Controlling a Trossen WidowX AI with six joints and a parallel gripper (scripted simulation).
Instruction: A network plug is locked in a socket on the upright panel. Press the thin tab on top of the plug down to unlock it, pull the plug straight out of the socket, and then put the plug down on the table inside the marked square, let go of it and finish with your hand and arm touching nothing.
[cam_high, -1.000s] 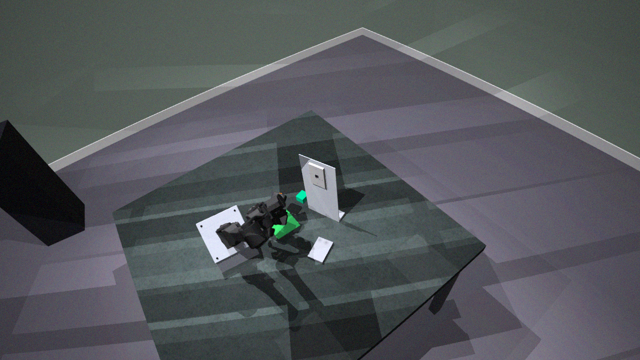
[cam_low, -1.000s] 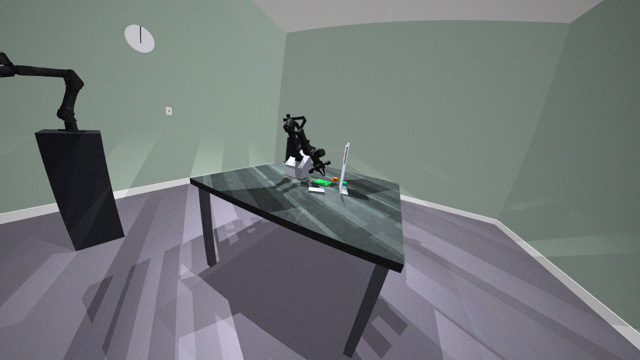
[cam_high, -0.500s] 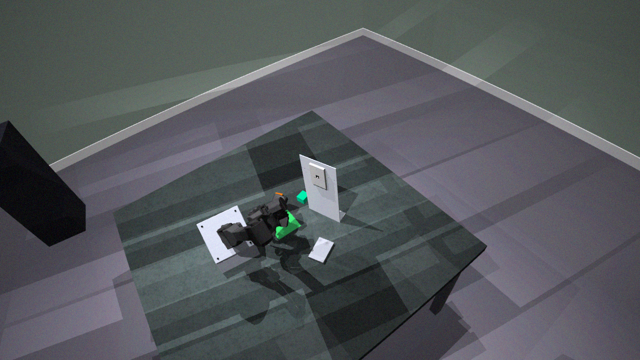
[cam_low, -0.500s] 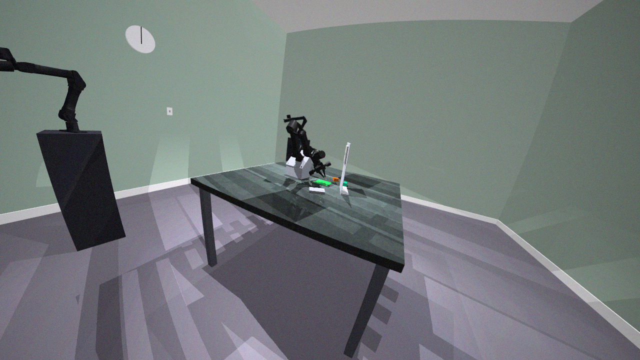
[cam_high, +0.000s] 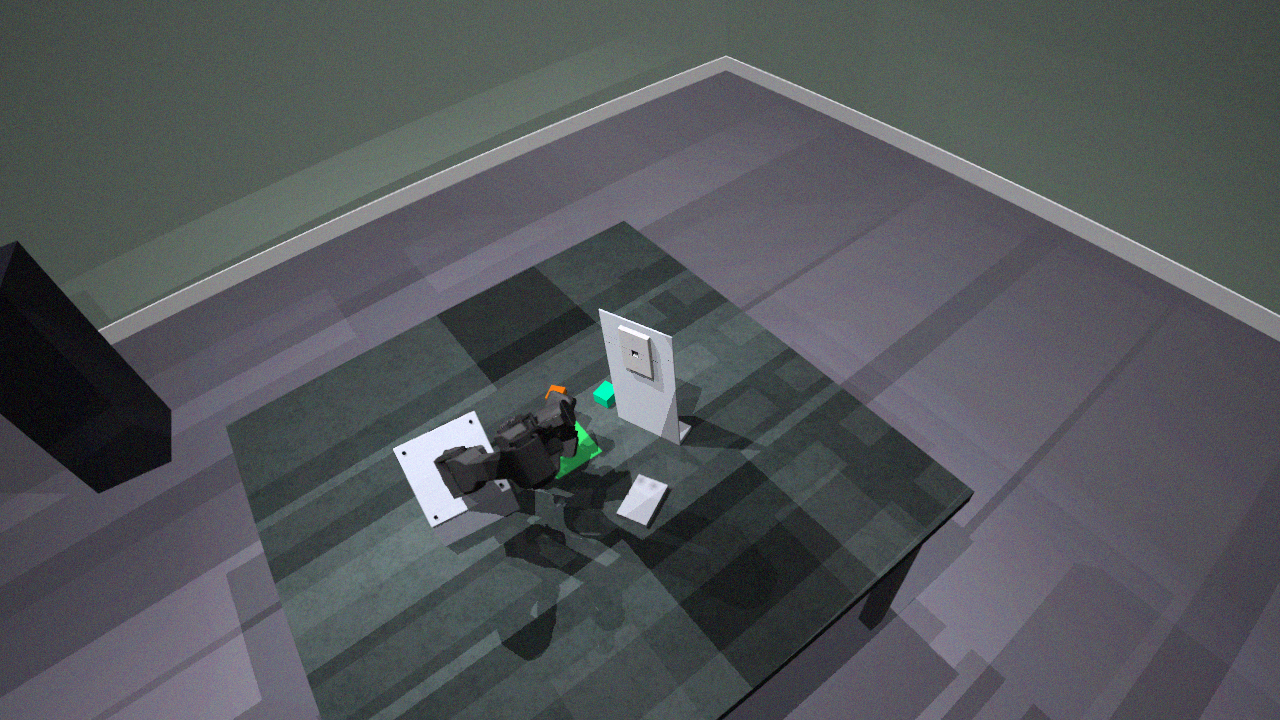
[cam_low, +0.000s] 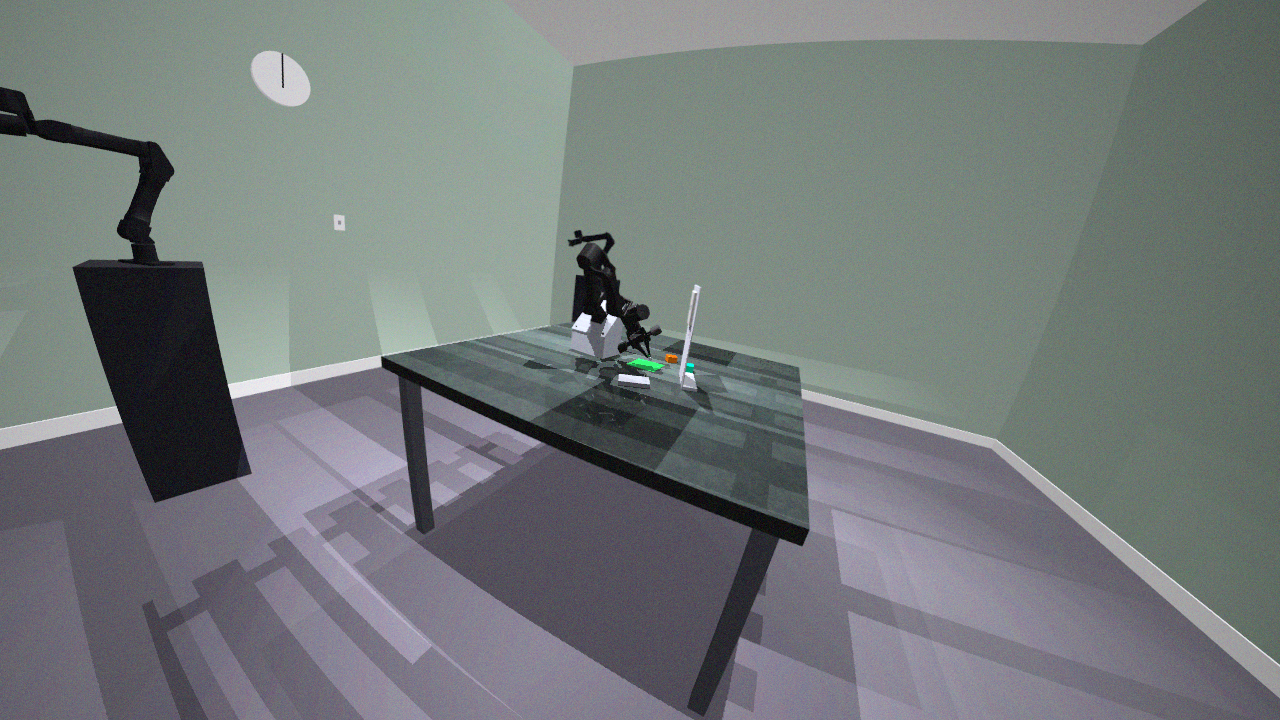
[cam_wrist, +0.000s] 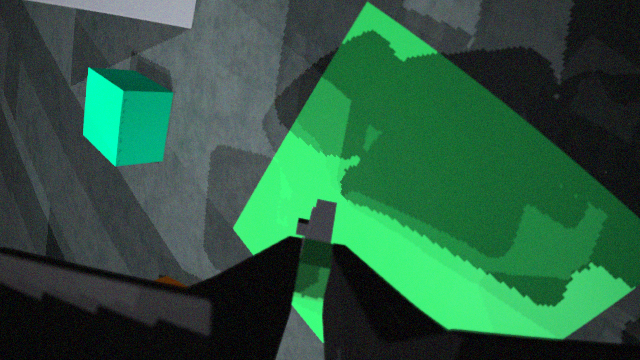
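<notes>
My gripper tip is now 4 cm above the green marked square and 1 cm past it. Round my gripper tip: teal block 14 cm ahead, 8 cm to the left, 2 cm below; then network plug right at my gripper tip; then orange cube 15 cm to the left, 3 cm ahead, 2 cm below.
</notes>
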